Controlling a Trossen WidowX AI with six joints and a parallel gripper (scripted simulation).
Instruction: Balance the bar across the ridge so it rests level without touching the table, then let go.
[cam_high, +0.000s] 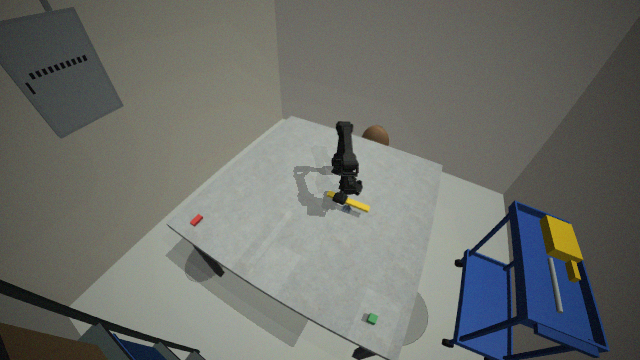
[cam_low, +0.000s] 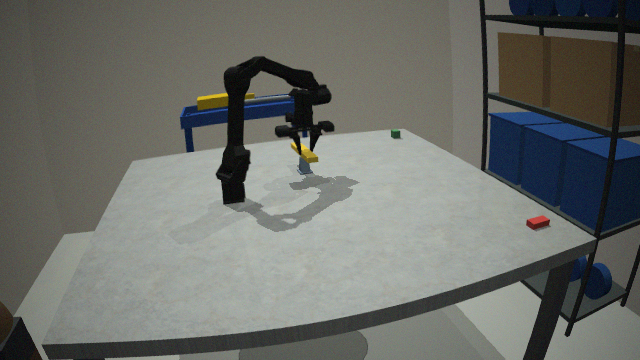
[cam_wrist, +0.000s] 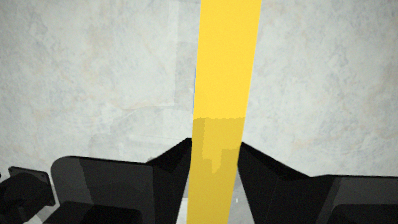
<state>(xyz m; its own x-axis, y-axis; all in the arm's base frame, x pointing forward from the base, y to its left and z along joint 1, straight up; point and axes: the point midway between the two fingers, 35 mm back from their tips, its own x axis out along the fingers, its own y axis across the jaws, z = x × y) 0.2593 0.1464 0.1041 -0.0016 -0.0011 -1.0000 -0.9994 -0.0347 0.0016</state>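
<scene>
Now: gripper tip 3 cm to the right of the yellow bar. Also, from my gripper tip: red block (48 cm ahead, 65 cm to the right, 6 cm below); then green block (48 cm ahead, 35 cm to the left, 5 cm below).
</scene>
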